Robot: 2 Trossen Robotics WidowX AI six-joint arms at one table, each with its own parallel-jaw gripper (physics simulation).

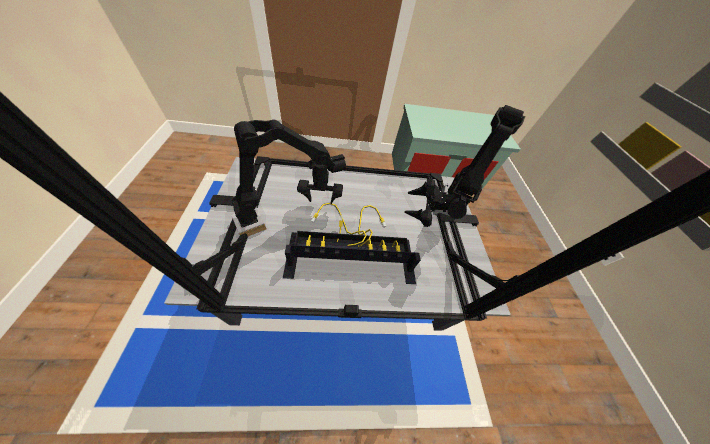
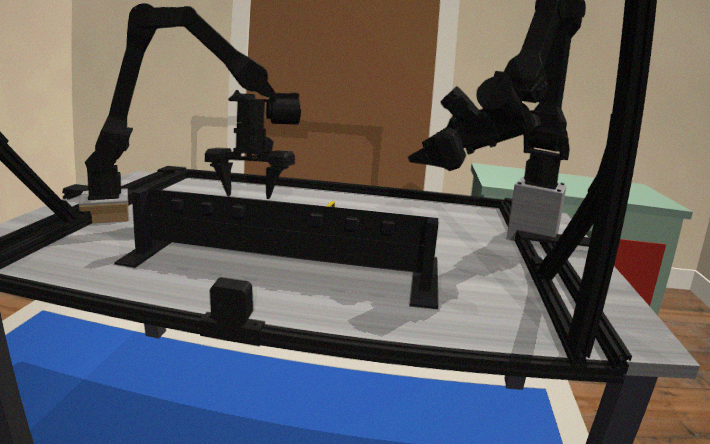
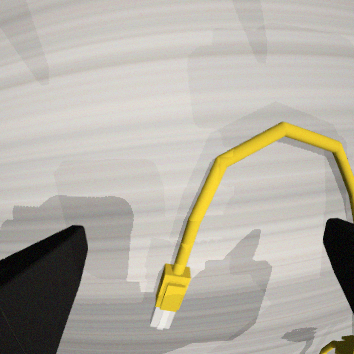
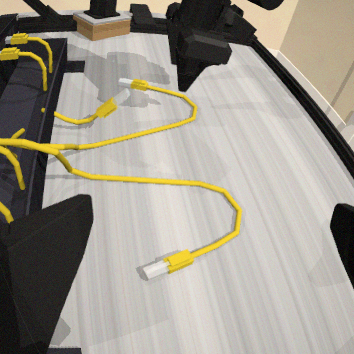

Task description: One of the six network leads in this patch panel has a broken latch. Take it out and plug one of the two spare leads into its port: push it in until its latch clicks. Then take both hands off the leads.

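Places are measured from the left arm's base along level axes (x ahead, y left, z up), in metres.
Pixels of known places: left gripper, between the fingertips: (image 1: 321,202) (image 2: 248,197) (image 3: 209,236) (image 4: 177,76); right gripper, between the fingertips: (image 1: 406,202) (image 2: 416,151) (image 4: 219,212); left arm's base, origin of its link: (image 1: 247,218) (image 2: 104,195) (image 4: 101,13); right arm's base, origin of its link: (image 2: 541,184).
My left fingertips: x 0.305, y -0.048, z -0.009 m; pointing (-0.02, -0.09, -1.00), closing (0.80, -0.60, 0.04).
Note:
For each thing: its top centre in the pictures, then the offset to it from my left fingertips. "spot": a spot on its surface instead.
- black patch panel, centre of its top: (image 2: 282,198) (image 1: 354,243) 0.012 m back, 0.287 m right, 0.074 m up
- loose lead, a spot on its surface: (image 4: 106,107) (image 1: 342,223) spot: 0.025 m ahead, 0.147 m right, 0.008 m up
- spare lead's plug, a spot on its surface: (image 3: 172,292) (image 4: 142,80) (image 1: 315,214) spot: 0.042 m back, 0.033 m right, 0.022 m down
- black box, a spot on its surface: (image 2: 230,300) (image 1: 352,313) spot: 0.132 m back, 0.478 m right, 0.003 m up
The black patch panel (image 1: 353,255) (image 2: 277,238) (image 4: 25,107) stands on the table with two yellow leads plugged in at its left and three at its right. The third port from the left shows no plug. A loose lead (image 1: 340,225) (image 4: 106,107) sticks out behind it, plug free. One spare lead's plug (image 1: 314,216) (image 3: 172,292) (image 4: 139,85) lies behind the panel's left half, the other's (image 1: 382,222) (image 4: 179,261) behind its right half. My left gripper (image 1: 320,201) (image 2: 248,195) (image 3: 209,236) is open above the left spare. My right gripper (image 1: 408,202) (image 2: 411,158) (image 4: 219,212) is open, right of the other spare.
The spares' cables cross behind the panel near the loose lead. A black frame (image 2: 418,356) (image 4: 310,115) edges the table, with tall posts at the near corners. A black box (image 1: 351,310) (image 2: 230,300) sits on the front rail. A green cabinet (image 1: 450,125) stands beyond the table.

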